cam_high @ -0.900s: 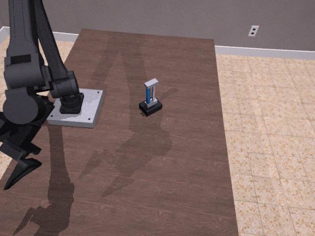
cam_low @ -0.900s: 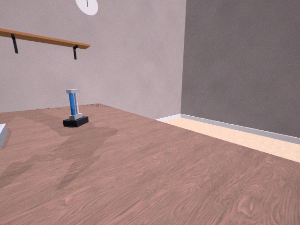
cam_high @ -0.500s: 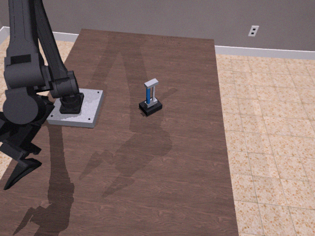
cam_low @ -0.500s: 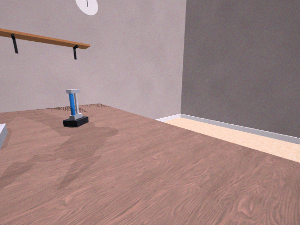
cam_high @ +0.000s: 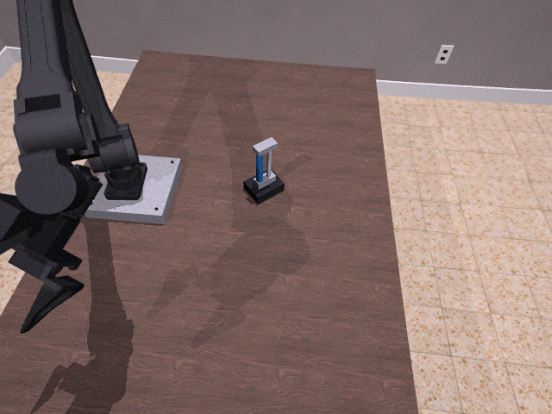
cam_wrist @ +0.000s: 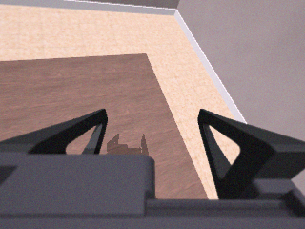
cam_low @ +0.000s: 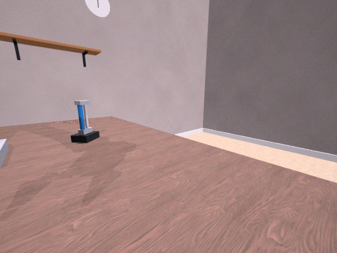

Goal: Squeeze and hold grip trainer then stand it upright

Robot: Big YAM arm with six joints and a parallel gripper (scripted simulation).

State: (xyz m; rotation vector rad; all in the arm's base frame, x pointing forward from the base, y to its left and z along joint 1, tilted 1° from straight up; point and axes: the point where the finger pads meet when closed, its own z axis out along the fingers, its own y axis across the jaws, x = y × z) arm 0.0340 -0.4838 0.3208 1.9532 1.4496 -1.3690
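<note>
The thin grey bar is 340 mm ahead of my hand, 510 mm to the left of it and 260 mm below it. Also, from my hand: grip trainer: 340 mm ahead, 510 mm to the left, 270 mm below.
</note>
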